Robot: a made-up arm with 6 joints.
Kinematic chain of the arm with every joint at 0, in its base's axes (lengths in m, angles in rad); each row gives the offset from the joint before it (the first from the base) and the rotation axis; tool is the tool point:
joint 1: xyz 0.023 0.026 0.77 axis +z
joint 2: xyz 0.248 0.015 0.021 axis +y
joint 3: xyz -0.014 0.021 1 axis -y
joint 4: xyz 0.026 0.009 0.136 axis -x
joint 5: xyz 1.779 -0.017 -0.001 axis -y
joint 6: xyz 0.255 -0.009 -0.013 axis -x
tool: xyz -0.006 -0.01 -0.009
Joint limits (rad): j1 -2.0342..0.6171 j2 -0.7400..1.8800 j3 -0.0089..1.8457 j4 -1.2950..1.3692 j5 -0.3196..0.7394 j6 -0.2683..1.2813
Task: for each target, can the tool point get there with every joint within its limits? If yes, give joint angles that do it. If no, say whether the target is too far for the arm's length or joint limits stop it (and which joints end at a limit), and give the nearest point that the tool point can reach.
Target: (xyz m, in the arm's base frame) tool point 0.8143 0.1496 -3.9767
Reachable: no: too far | nearest point 1.0308 0.1834 -1.5537 | short by 2.433 m
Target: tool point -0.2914 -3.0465 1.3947
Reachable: yes | joints -1.6858 0.9235 0.8824 -0.6059 -0.1450 0.8392
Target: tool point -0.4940 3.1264 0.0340
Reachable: no: joint limits stop it (at a limit: joint 2, joint 3, joint 5, joint 6) | nearest point -0.3536 2.2845 2.3147 | short by 2.435 m
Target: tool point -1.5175 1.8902 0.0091
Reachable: no: joint limits stop it (at a limit: joint 2, joint 3, joint 5, joint 6) | nearest point -1.4356 1.7910 2.3147 | short by 2.309 m
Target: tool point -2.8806 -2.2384 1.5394
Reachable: no: too far | nearest point -1.4987 -2.7476 1.4999 | short by 1.473 m
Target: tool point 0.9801 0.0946 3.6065
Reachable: yes | joints 0.0263 -0.1937 0.8044 0.4322 0.3659 1.0635
